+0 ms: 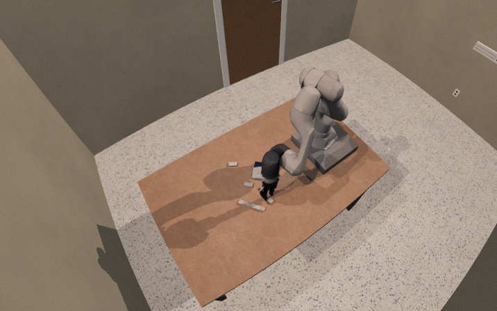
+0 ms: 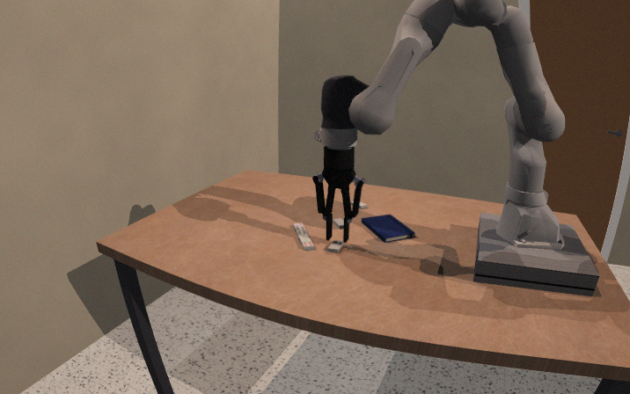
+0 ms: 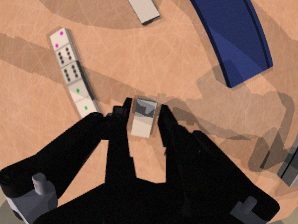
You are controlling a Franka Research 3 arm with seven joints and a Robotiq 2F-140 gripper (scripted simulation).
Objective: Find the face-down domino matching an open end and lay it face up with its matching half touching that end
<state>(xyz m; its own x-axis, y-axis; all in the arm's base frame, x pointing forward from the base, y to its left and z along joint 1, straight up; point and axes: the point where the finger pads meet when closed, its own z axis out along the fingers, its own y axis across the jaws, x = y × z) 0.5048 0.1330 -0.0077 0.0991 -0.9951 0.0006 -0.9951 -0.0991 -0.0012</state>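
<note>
My hand is 5 cm above the domino and 1 cm to the right of it. From my hand the other things lie so: dark blue book: 16 cm to the right, 10 cm behind, 4 cm below.
</note>
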